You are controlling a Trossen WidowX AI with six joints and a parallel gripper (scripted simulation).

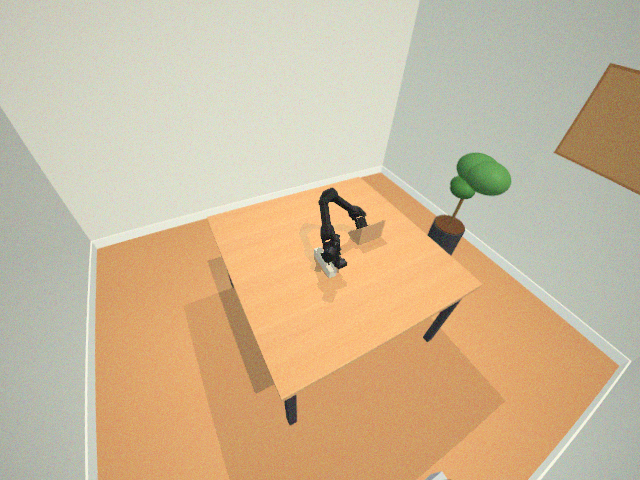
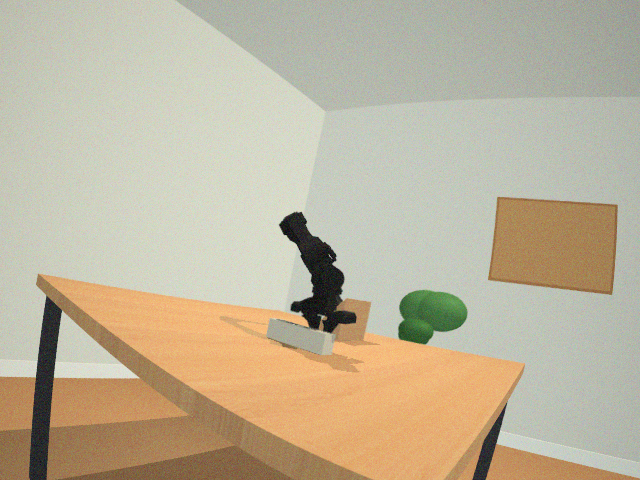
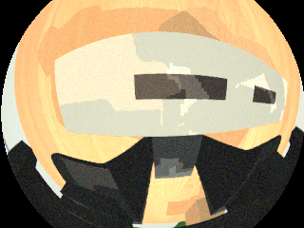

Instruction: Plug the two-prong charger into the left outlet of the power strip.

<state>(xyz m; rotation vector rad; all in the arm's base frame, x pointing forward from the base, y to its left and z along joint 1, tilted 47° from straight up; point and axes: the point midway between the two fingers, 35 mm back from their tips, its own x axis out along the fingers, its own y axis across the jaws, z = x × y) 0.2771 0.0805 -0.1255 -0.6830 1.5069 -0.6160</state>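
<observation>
Now: gripper tip 2 cm short of the two-prong charger and 1 cm below it.
</observation>
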